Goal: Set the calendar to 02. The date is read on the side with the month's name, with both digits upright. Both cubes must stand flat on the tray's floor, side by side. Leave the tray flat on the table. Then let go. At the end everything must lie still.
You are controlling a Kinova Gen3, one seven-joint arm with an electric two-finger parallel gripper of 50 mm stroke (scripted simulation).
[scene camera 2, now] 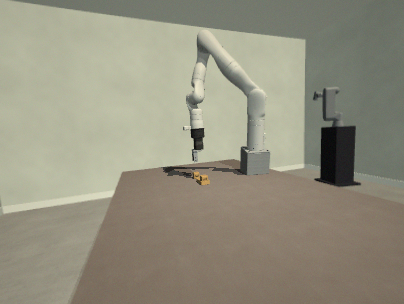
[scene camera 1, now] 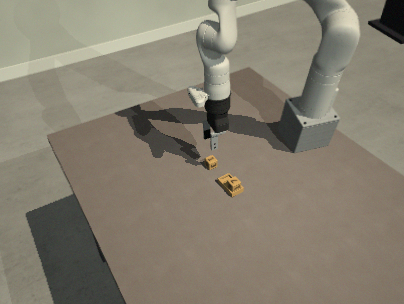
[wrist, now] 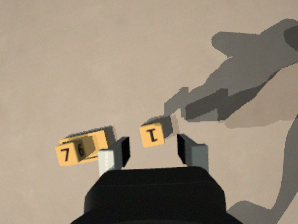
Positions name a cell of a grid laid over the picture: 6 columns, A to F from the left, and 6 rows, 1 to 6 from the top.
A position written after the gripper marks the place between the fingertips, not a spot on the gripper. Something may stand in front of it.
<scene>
In view: the gripper (scene camera 1: D3).
The gripper is seen too in the wrist view (wrist: D4).
</scene>
